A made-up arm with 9 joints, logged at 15 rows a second.
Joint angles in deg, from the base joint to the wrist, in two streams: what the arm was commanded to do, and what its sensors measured. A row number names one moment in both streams.
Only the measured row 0 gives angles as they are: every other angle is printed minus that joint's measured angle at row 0.
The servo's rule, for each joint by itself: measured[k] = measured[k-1] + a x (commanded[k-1-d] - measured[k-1]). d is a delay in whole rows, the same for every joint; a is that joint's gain. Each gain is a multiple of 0.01, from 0.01 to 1. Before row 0 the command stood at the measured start. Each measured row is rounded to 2 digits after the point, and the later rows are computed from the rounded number. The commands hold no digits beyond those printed.
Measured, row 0:
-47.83, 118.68, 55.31, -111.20, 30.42, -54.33, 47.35, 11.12, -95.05
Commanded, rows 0 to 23:
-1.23, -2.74, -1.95, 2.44, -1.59, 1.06, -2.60, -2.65, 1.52
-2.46, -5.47, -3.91, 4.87, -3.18, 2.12, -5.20, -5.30, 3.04
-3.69, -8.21, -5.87, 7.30, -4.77, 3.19, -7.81, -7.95, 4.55
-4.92, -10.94, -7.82, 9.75, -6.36, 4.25, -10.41, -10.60, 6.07
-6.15, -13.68, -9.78, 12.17, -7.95, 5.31, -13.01, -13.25, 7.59
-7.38, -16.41, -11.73, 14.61, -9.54, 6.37, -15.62, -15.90, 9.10
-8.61, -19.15, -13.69, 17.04, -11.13, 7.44, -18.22, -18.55, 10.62
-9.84, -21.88, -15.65, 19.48, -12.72, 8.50, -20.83, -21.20, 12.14
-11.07, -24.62, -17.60, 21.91, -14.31, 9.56, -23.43, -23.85, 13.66
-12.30, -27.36, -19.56, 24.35, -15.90, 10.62, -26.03, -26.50, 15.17
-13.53, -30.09, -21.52, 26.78, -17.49, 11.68, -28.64, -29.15, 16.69
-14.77, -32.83, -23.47, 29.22, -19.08, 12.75, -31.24, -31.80, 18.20
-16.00, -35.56, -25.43, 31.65, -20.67, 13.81, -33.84, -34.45, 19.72
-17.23, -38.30, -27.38, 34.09, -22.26, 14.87, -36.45, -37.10, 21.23
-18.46, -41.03, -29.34, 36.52, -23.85, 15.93, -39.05, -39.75, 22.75
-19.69, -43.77, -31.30, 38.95, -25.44, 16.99, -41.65, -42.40, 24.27
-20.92, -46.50, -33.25, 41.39, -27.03, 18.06, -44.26, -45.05, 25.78
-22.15, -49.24, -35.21, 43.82, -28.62, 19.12, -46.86, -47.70, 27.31
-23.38, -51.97, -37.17, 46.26, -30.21, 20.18, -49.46, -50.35, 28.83
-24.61, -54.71, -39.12, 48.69, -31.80, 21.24, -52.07, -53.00, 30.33
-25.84, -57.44, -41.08, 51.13, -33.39, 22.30, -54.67, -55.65, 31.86
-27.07, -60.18, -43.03, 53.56, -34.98, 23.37, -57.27, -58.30, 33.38
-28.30, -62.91, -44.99, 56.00, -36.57, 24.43, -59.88, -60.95, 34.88
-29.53, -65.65, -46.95, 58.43, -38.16, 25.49, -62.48, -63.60, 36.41
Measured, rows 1 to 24:
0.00, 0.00, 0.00, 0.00, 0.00, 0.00, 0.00, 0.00, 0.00
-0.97, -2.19, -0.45, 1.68, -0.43, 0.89, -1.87, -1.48, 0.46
-2.15, -4.81, -1.25, 3.88, -1.17, 1.92, -4.27, -3.62, 1.23
-3.37, -7.53, -2.31, 6.24, -2.14, 2.99, -6.82, -6.04, 2.23
-4.59, -10.26, -3.58, 8.66, -3.28, 4.05, -9.40, -8.59, 3.38
-5.82, -13.00, -5.01, 11.08, -4.54, 5.11, -12.00, -11.20, 4.64
-7.05, -15.73, -6.56, 13.52, -5.89, 6.17, -14.61, -13.83, 5.98
-8.28, -18.47, -8.20, 15.95, -7.30, 7.24, -17.21, -16.47, 7.37
-9.51, -21.20, -9.91, 18.39, -8.76, 8.30, -19.82, -19.12, 8.80
-10.74, -23.94, -11.68, 20.82, -10.26, 9.36, -22.42, -21.77, 10.26
-11.97, -26.68, -13.49, 23.26, -11.78, 10.42, -25.02, -24.42, 11.73
-13.20, -29.41, -15.34, 25.69, -13.32, 11.48, -27.63, -27.07, 13.22
-14.44, -32.15, -17.21, 28.13, -14.88, 12.55, -30.23, -29.72, 14.71
-15.67, -34.88, -19.10, 30.56, -16.44, 13.61, -32.83, -32.37, 16.21
-16.90, -37.62, -21.00, 33.00, -18.01, 14.67, -35.44, -35.02, 17.72
-18.13, -40.35, -22.92, 35.43, -19.59, 15.73, -38.04, -37.67, 19.23
-19.36, -43.09, -24.85, 37.86, -21.17, 16.79, -40.64, -40.32, 20.74
-20.59, -45.82, -26.78, 40.30, -22.75, 17.86, -43.25, -42.97, 22.25
-21.82, -48.56, -28.72, 42.73, -24.33, 18.92, -45.85, -45.62, 23.77
-23.05, -51.29, -30.66, 45.17, -25.92, 19.98, -48.45, -48.27, 25.29
-24.28, -54.03, -32.61, 47.60, -27.51, 21.04, -51.06, -50.92, 26.80
-25.51, -56.76, -34.56, 50.04, -29.10, 22.10, -53.66, -53.57, 28.32
-26.74, -59.50, -36.51, 52.47, -30.69, 23.17, -56.26, -56.22, 29.84
-27.97, -62.23, -38.46, 54.91, -32.28, 24.23, -58.87, -58.87, 31.35
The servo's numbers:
d 1
a 0.79 0.80 0.23 0.69 0.27 0.84 0.72 0.56 0.30

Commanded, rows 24 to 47:
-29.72, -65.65, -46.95, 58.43, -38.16, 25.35, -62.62, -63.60, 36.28
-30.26, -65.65, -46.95, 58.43, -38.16, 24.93, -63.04, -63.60, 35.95
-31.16, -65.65, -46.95, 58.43, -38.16, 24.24, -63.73, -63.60, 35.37
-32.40, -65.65, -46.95, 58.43, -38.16, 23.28, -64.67, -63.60, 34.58
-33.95, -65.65, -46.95, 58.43, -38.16, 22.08, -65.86, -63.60, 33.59
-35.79, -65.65, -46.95, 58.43, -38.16, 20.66, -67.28, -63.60, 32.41
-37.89, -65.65, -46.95, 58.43, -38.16, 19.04, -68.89, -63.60, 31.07
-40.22, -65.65, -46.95, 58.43, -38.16, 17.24, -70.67, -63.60, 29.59
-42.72, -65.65, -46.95, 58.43, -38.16, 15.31, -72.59, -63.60, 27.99
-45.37, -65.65, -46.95, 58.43, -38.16, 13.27, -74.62, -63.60, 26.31
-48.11, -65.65, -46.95, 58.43, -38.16, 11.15, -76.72, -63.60, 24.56
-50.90, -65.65, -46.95, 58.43, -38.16, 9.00, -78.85, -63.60, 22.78
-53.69, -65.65, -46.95, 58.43, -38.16, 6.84, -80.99, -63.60, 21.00
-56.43, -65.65, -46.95, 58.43, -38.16, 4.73, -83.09, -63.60, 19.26
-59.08, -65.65, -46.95, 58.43, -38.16, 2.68, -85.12, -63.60, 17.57
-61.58, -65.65, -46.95, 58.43, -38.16, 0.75, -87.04, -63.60, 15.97
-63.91, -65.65, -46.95, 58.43, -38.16, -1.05, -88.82, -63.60, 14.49
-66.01, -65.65, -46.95, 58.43, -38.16, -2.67, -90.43, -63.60, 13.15
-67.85, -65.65, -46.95, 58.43, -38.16, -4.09, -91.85, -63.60, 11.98
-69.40, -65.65, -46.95, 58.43, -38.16, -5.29, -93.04, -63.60, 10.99
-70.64, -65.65, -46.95, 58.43, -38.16, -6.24, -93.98, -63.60, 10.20
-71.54, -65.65, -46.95, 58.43, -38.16, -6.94, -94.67, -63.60, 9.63
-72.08, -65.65, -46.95, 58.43, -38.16, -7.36, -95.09, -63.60, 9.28
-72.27, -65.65, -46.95, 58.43, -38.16, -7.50, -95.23, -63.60, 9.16
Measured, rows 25 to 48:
-29.20, -64.97, -40.41, 57.34, -33.87, 25.29, -61.47, -61.52, 32.87
-29.61, -65.51, -41.91, 58.09, -35.03, 25.34, -62.30, -62.68, 33.89
-30.12, -65.62, -43.07, 58.32, -35.88, 25.00, -62.83, -63.20, 34.51
-30.94, -65.64, -43.96, 58.40, -36.50, 24.36, -63.48, -63.42, 34.77
-32.09, -65.65, -44.65, 58.42, -36.95, 23.45, -64.34, -63.52, 34.71
-33.56, -65.65, -45.18, 58.43, -37.28, 22.30, -65.43, -63.56, 34.37
-35.32, -65.65, -45.59, 58.43, -37.52, 20.92, -66.76, -63.58, 33.78
-37.35, -65.65, -45.90, 58.43, -37.69, 19.34, -68.29, -63.59, 32.97
-39.62, -65.65, -46.14, 58.43, -37.82, 17.58, -70.00, -63.60, 31.96
-42.07, -65.65, -46.33, 58.43, -37.91, 15.67, -71.86, -63.60, 30.77
-44.68, -65.65, -46.47, 58.43, -37.98, 13.65, -73.85, -63.60, 29.43
-47.39, -65.65, -46.58, 58.43, -38.03, 11.55, -75.92, -63.60, 27.97
-50.16, -65.65, -46.67, 58.43, -38.07, 9.41, -78.03, -63.60, 26.41
-52.95, -65.65, -46.73, 58.43, -38.09, 7.25, -80.16, -63.60, 24.79
-55.70, -65.65, -46.78, 58.43, -38.11, 5.13, -82.27, -63.60, 23.13
-58.37, -65.65, -46.82, 58.43, -38.12, 3.07, -84.32, -63.60, 21.46
-60.91, -65.65, -46.85, 58.43, -38.13, 1.12, -86.28, -63.60, 19.81
-63.28, -65.65, -46.87, 58.43, -38.14, -0.70, -88.11, -63.60, 18.21
-65.44, -65.65, -46.89, 58.43, -38.15, -2.35, -89.78, -63.60, 16.69
-67.34, -65.65, -46.90, 58.43, -38.15, -3.81, -91.27, -63.60, 15.28
-68.97, -65.65, -46.91, 58.43, -38.15, -5.05, -92.54, -63.60, 13.99
-70.29, -65.65, -46.92, 58.43, -38.15, -6.05, -93.58, -63.60, 12.85
-71.28, -65.65, -46.93, 58.43, -38.15, -6.80, -94.36, -63.60, 11.88
-71.91, -65.65, -46.93, 58.43, -38.15, -7.27, -94.89, -63.60, 11.10

